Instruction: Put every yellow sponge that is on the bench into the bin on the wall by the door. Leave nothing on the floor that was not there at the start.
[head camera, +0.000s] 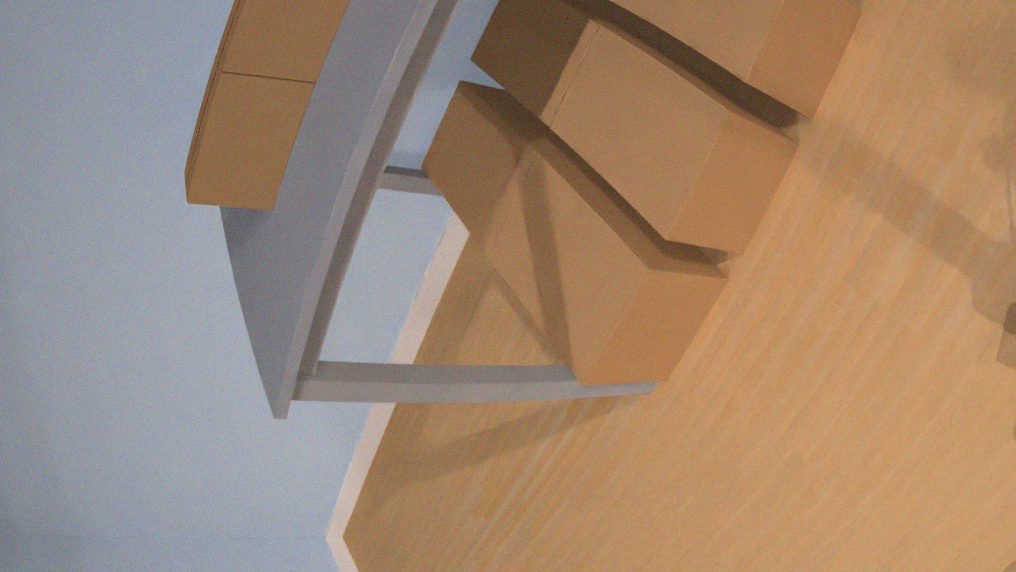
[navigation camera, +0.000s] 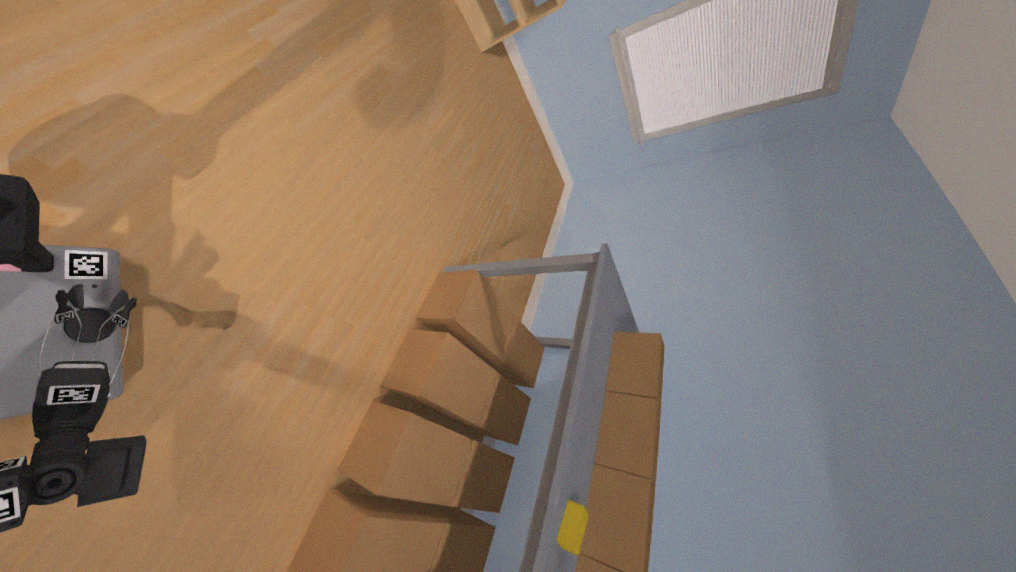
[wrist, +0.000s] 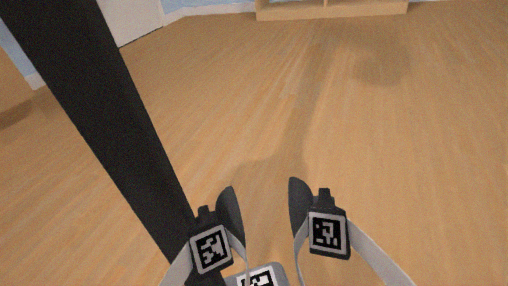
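Note:
Grey bench (head camera: 289, 263), also in the navigation camera view (navigation camera: 604, 308). My gripper (navigation camera: 101, 288), also in the wrist view (wrist: 264, 202).

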